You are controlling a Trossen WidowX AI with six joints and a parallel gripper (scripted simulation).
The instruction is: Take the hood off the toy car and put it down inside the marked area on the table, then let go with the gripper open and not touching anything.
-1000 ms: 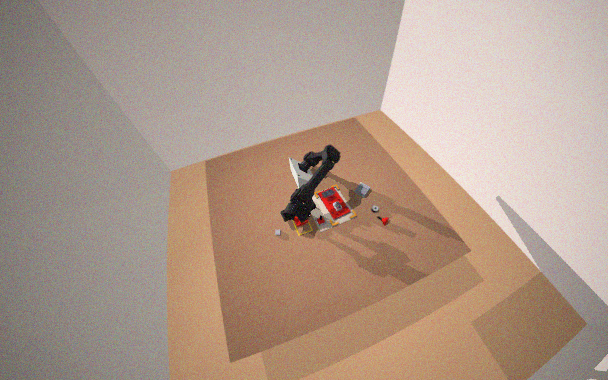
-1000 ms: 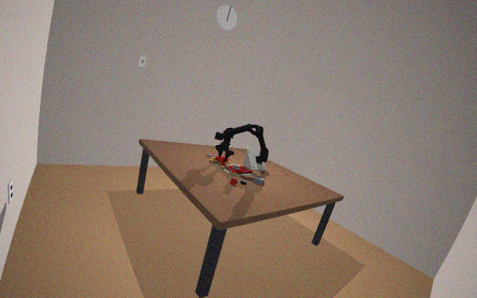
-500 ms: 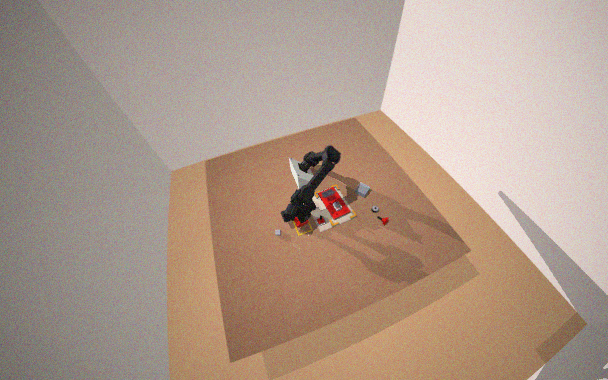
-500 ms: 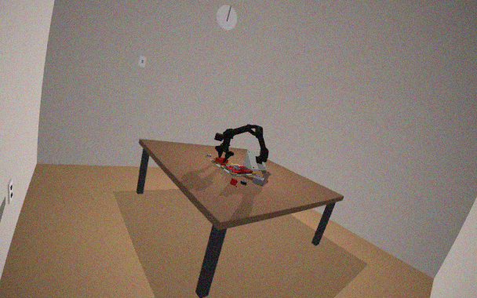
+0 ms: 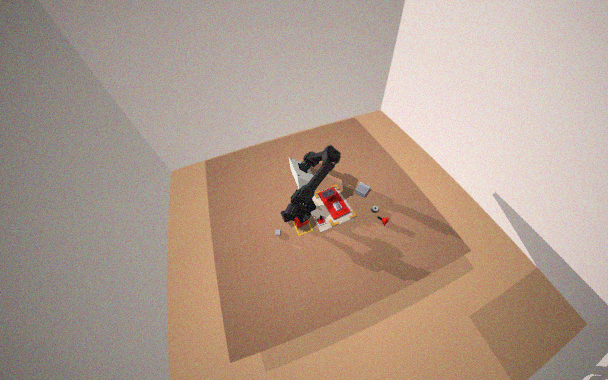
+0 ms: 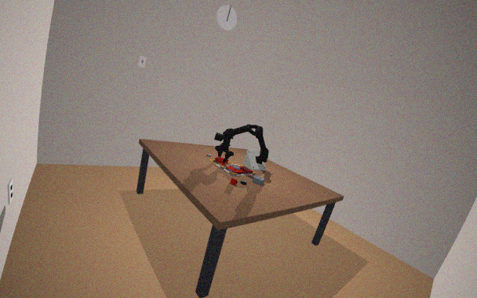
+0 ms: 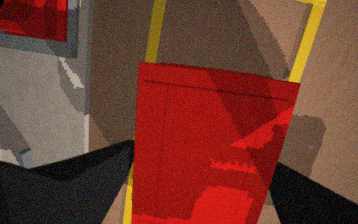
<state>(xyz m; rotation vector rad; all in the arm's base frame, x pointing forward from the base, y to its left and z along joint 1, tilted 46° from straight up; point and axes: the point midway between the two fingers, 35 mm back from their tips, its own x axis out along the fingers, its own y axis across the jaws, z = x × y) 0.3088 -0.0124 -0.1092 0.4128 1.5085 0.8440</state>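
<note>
Now: the red hood right at my gripper tip. The rest, counted from my gripper tip: grey wheel: 5 cm ahead, 44 cm to the left.
</note>
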